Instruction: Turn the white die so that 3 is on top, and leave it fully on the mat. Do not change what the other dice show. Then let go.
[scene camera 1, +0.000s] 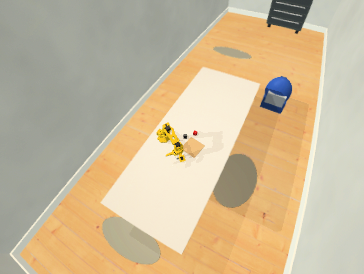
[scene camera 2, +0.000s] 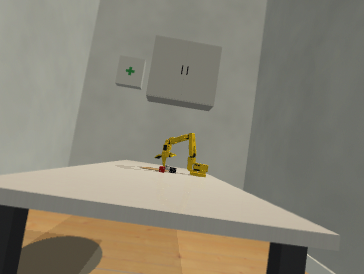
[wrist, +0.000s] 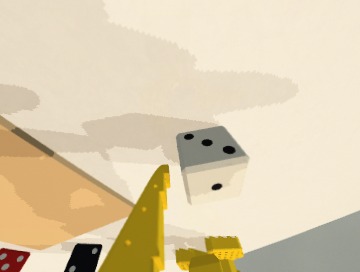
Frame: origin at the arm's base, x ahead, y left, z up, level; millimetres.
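Seen in the pictures: hand at its tool point: (scene camera 2: 164, 166) (wrist: 169, 172); arm's base at its link origin: (scene camera 1: 166, 138) (scene camera 2: 194, 175) (wrist: 200, 246).
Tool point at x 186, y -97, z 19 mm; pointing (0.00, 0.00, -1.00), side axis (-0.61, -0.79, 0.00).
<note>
Offsets run from my tool point to a thing's top centre. Level surfaces: height alone.
The white die @[dz +11, dx -14, dy -17 mm] (wrist: 215, 165) rests on the table, off the mat @[dz -15, dx +48, dy +120 mm] (scene camera 1: 194, 147) (wrist: 30, 200). Its lit face with one dot appears to be on top; the shaded face with three dots is a side face. It is too small to make out clearly in the scene views. My gripper (scene camera 1: 175, 157) (scene camera 2: 161, 161) (wrist: 194, 206) is open and empty, with its long jaw's tip drawn just left of the die and the other jaw low in the wrist view.
The black die @[dz +11, dx -50, dy +179 mm] (scene camera 1: 185, 136) (scene camera 2: 172, 170) (wrist: 84, 257) and the red die @[dz +11, dx +10, dy +243 mm] (scene camera 1: 195, 133) (scene camera 2: 162, 169) (wrist: 11, 260) stand beyond the mat from the white die. The table @[dz -19 mm] (scene camera 1: 150, 200) (scene camera 2: 165, 195) carries the arm's base near one long edge.
</note>
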